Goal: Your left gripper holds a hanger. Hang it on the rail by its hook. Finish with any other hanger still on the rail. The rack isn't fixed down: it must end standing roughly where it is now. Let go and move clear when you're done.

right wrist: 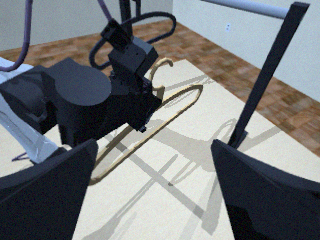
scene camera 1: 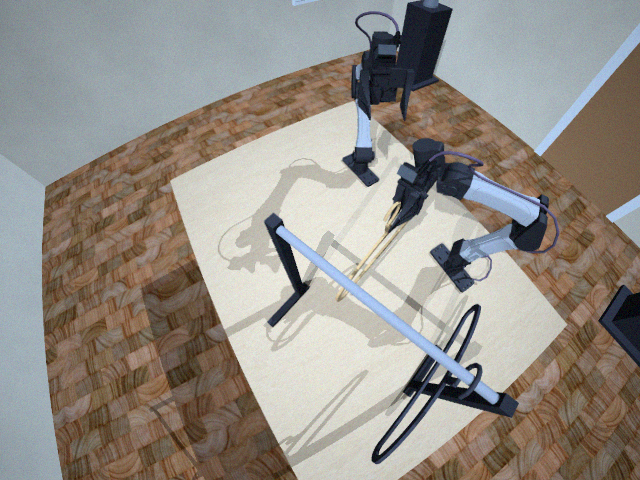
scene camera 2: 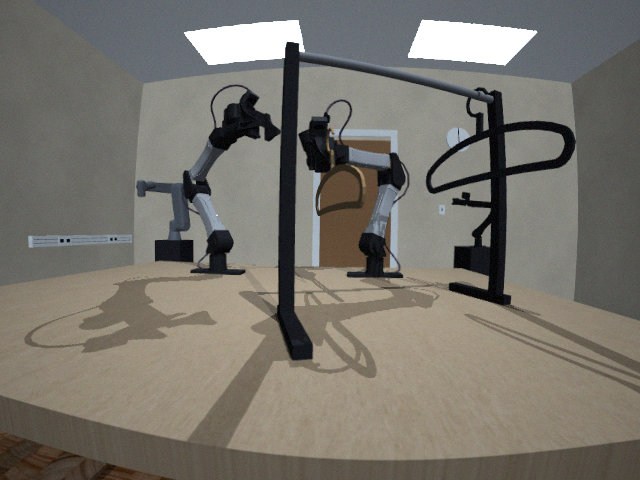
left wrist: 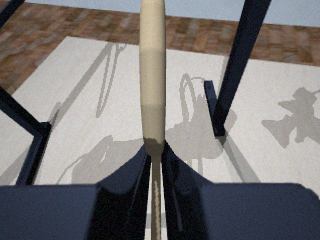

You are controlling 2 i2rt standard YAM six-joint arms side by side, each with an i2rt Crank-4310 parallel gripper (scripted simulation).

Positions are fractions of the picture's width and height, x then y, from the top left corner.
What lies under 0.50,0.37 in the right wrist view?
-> A tan wooden hanger.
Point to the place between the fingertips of my left gripper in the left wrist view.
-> At 0.49,0.59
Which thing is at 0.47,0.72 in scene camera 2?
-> A grey rail.
